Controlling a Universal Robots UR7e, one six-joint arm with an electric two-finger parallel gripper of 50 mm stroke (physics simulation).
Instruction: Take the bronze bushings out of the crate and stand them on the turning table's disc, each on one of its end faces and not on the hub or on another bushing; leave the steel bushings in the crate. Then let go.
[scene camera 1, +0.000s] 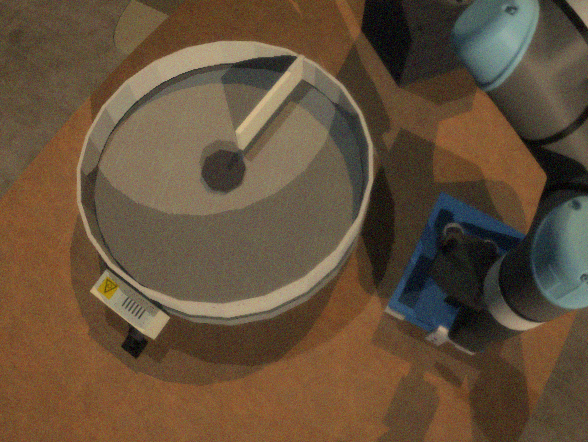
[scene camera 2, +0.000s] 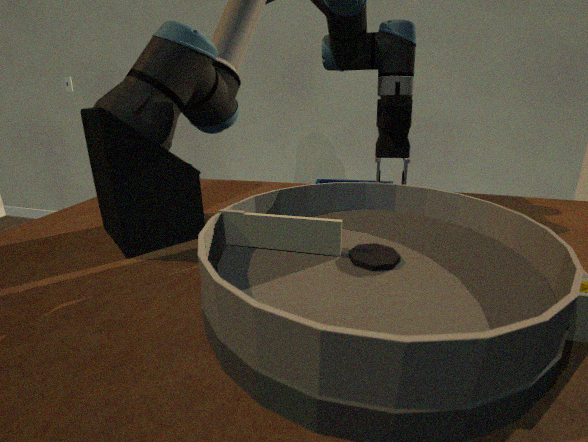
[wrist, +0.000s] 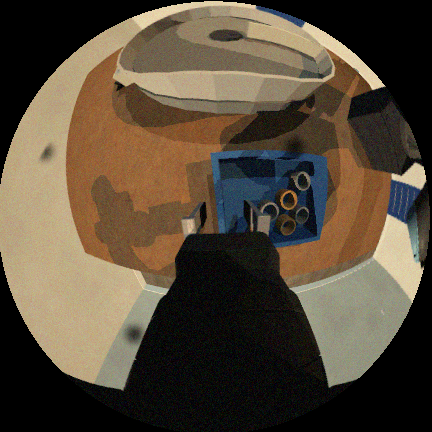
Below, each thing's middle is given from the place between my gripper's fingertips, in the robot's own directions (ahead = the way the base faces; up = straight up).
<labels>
Now: hand 80 mm past the blue crate (scene camera 1: 418, 299), 30 mm above it and 20 mm to the left of it.
</labels>
